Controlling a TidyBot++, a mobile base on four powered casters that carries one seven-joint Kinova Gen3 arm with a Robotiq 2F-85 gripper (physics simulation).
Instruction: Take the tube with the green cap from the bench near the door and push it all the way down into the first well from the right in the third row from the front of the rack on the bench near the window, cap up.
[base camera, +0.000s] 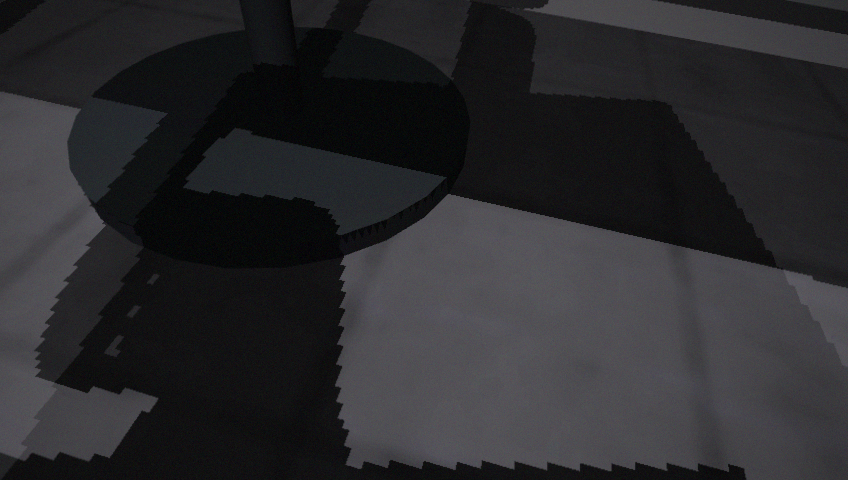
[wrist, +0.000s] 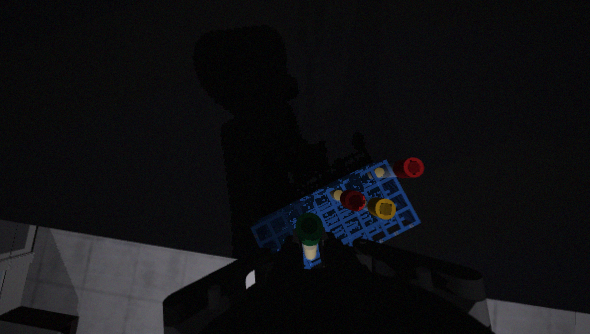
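Note:
In the wrist view, my gripper is shut on the tube with the green cap. The cap faces the camera, and a short pale part of the tube shows below it between the dark fingers. The blue rack lies beneath and beyond the fingers, slanted across the view. The held tube overlaps the rack's near side; its lower end is hard to make out, and I cannot tell whether it is in a well. The fingers hide part of the rack's near edge. Neither rack nor gripper shows in the base camera view.
A red-capped tube stands at the rack's far right corner, with another red-capped tube and a yellow-capped tube nearer the held tube. The bench top is very dark. A round pedestal base with a post stands on the floor.

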